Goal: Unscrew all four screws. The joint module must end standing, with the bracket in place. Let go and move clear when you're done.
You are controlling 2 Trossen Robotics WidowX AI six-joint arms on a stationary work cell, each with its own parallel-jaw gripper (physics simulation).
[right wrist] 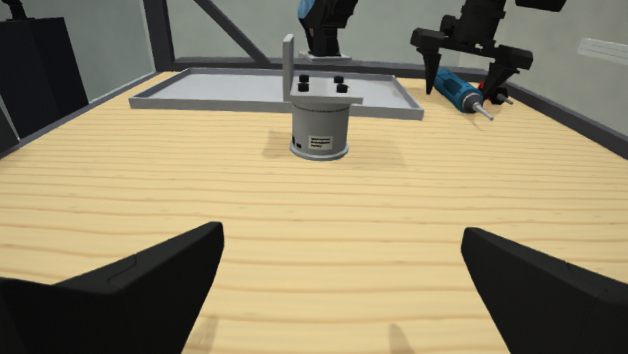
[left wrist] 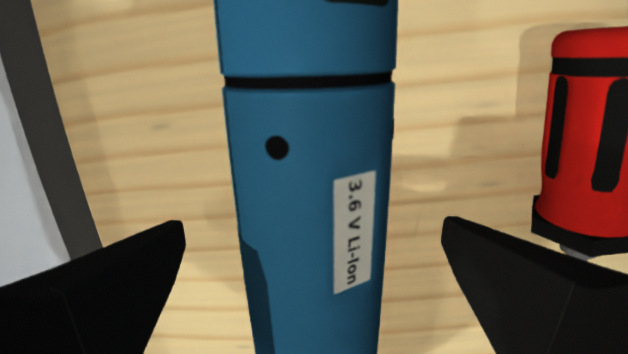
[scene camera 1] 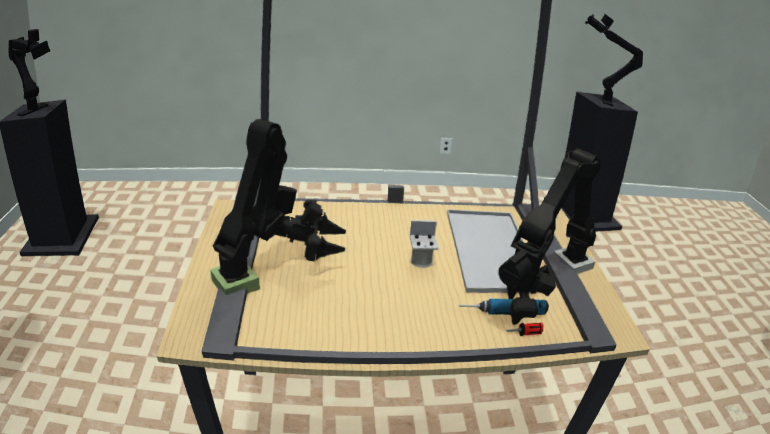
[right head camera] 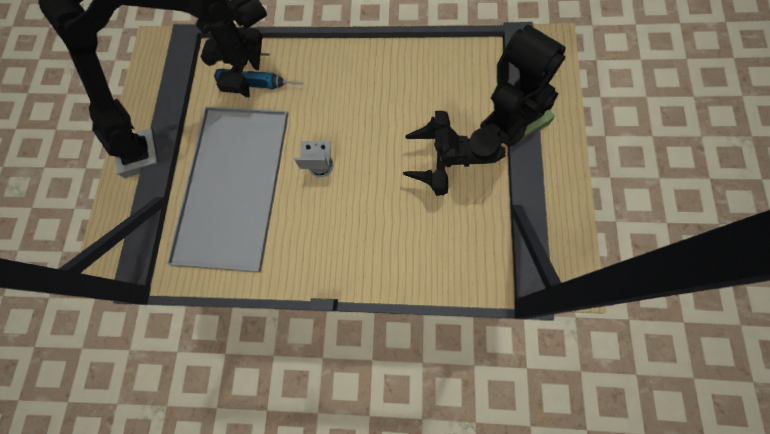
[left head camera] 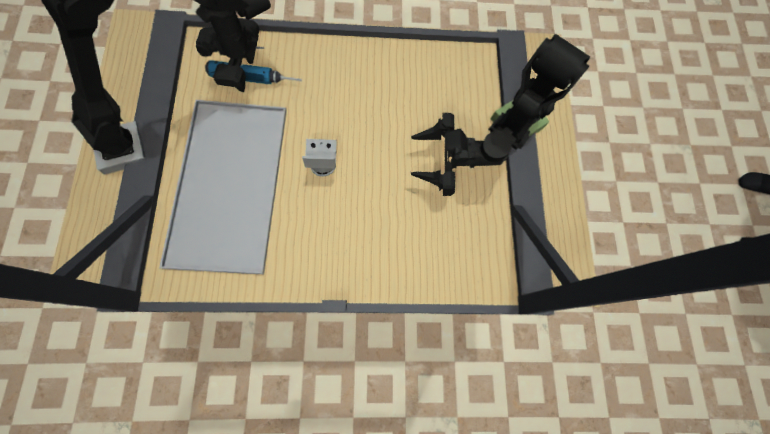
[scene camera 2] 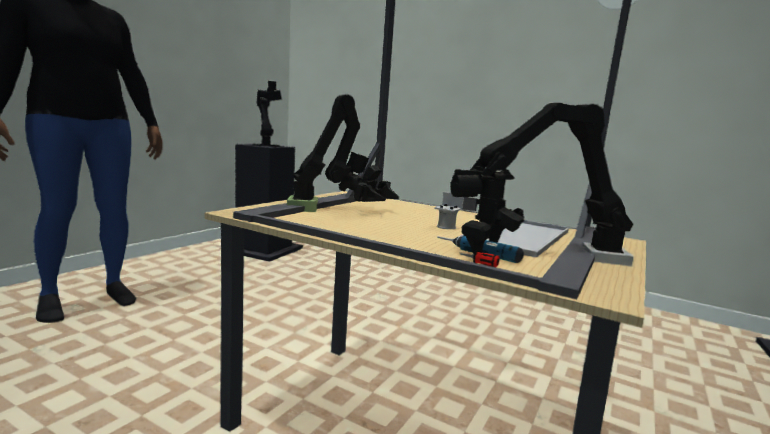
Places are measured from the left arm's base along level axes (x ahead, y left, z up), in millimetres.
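Pixels of known places: left gripper, fingertip midpoint: (right wrist: pixel 453 99) (left wrist: pixel 315 232) (scene camera 1: pixel 512 311) (right head camera: pixel 252 83) (left head camera: pixel 246 77); right gripper, fingertip midpoint: (right wrist: pixel 343 237) (scene camera 1: pixel 345 240) (right head camera: pixel 404 154) (left head camera: pixel 411 155) (scene camera 2: pixel 392 198); left arm's base at its link origin: (right wrist: pixel 324 54) (scene camera 1: pixel 575 256) (right head camera: pixel 134 150) (left head camera: pixel 116 144) (scene camera 2: pixel 606 248); right arm's base at its link origin: (scene camera 1: pixel 233 273) (right head camera: pixel 525 111) (scene camera 2: pixel 303 198).
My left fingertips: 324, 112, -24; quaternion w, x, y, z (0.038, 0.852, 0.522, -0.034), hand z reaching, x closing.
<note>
Ahead of a thing's pixels: the offset from my left fingertips to its middle, as dx, dy, dz.
The grey joint module @(+112, -293, +28) (scene camera 1: pixel 422 256) (right wrist: pixel 320 127) stands upright on the table. The L-shaped bracket @(+112, -293, +79) (scene camera 1: pixel 423 228) (right wrist: pixel 288 67) sits on top of it, its plate upright. Four black screw heads show on the bracket's flat part in the right wrist view, one of them the front left screw @(+123, -315, +59) (right wrist: pixel 303 87). The blue electric screwdriver @(+22, -10, +16) (left head camera: pixel 257 74) (scene camera 1: pixel 498 306) (left wrist: pixel 310 125) lies on the table. My left gripper (left wrist: pixel 315 232) is open, with its fingers on either side of the blue body. My right gripper (left head camera: pixel 412 155) (right head camera: pixel 404 154) (right wrist: pixel 343 237) is open and empty, level above the table, pointing at the module from a distance.
A red screwdriver @(+21, +81, +11) (scene camera 1: pixel 532 328) (scene camera 2: pixel 486 259) (left wrist: pixel 580 150) lies beside the blue one, close to the left gripper's finger. A shallow grey tray @(-113, -273, +4) (left head camera: pixel 226 188) (right head camera: pixel 231 188) lies between the module and the left arm's base. Dark frame bars (scene camera 1: pixel 377 356) border the table top.
</note>
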